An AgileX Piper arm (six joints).
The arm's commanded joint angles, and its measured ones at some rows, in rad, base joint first. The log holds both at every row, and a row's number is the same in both.
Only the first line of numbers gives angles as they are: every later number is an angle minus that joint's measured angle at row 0.
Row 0, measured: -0.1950, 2.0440, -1.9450, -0.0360, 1.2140, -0.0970
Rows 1 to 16, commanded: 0.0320, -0.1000, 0.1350, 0.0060, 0.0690, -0.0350; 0.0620, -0.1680, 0.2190, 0.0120, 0.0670, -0.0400; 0.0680, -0.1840, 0.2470, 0.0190, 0.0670, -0.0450; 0.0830, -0.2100, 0.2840, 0.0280, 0.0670, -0.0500; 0.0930, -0.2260, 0.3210, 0.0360, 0.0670, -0.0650; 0.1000, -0.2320, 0.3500, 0.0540, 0.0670, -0.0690; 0.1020, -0.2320, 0.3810, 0.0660, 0.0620, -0.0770; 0.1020, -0.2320, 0.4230, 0.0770, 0.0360, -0.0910; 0.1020, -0.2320, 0.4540, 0.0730, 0.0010, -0.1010; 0.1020, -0.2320, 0.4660, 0.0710, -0.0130, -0.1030; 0.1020, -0.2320, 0.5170, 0.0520, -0.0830, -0.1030; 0.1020, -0.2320, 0.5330, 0.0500, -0.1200, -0.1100; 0.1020, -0.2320, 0.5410, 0.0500, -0.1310, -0.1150; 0.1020, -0.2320, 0.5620, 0.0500, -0.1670, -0.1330; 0.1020, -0.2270, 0.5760, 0.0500, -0.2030, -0.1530; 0.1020, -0.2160, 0.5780, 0.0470, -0.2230, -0.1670
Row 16, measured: 0.1030, -0.2240, 0.5660, 0.0520, -0.1820, -0.1390
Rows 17 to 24, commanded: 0.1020, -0.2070, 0.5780, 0.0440, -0.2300, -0.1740; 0.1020, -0.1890, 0.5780, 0.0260, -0.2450, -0.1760; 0.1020, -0.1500, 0.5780, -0.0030, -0.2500, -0.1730; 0.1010, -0.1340, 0.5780, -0.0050, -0.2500, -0.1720; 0.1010, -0.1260, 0.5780, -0.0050, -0.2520, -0.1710; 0.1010, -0.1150, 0.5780, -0.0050, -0.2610, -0.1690; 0.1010, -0.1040, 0.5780, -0.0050, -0.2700, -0.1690; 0.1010, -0.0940, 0.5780, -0.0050, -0.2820, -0.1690
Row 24, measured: 0.1030, -0.1060, 0.5690, -0.0020, -0.2590, -0.1650
